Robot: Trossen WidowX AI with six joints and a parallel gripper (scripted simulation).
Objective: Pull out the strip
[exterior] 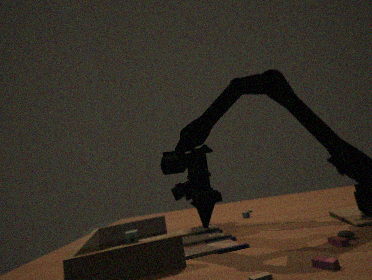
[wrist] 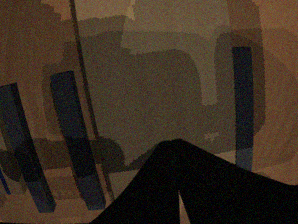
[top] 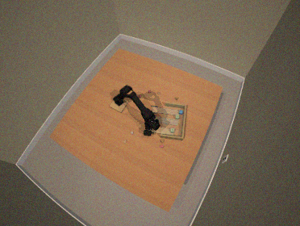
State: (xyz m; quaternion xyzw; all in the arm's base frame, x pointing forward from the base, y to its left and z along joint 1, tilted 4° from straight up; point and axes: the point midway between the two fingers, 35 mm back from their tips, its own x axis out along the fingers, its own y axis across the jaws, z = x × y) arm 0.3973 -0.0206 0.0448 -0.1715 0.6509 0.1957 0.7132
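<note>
Now: gripper tip 13 cm to the left of the cube and 9 cm past it. The rest, counted from my gripper tip: strip: 8 cm ahead, 5 cm to the left.
</note>
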